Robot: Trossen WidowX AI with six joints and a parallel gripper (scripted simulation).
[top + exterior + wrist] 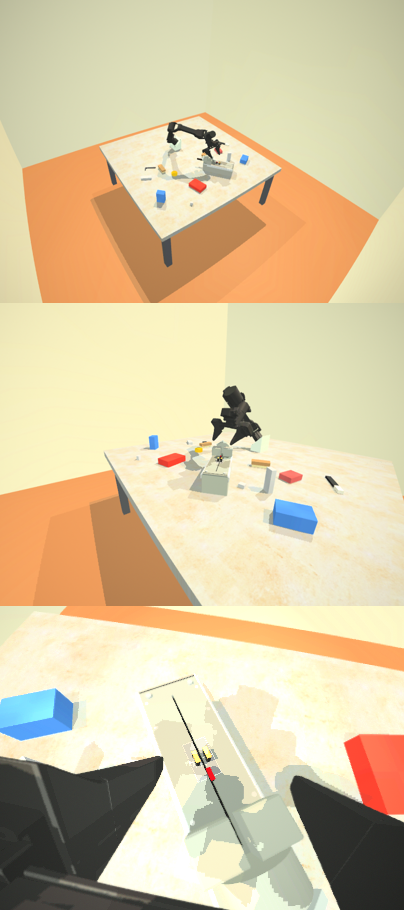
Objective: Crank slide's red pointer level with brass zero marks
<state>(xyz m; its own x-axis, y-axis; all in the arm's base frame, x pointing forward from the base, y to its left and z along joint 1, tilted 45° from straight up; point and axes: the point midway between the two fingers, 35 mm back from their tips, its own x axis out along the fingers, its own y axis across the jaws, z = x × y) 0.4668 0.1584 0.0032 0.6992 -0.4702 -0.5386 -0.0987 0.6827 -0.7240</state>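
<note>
Right now the crank is 110 mm behind my gripper tip, 70 mm to the right of it and 70 mm below it. Also, from my gripper tip: brown crank handle: 130 mm behind, 80 mm below, 70 mm to the right; red pointer: 60 mm below, 10 mm to the left, 10 mm ahead; small red block: 220 mm to the left, 200 mm behind, 130 mm below.
</note>
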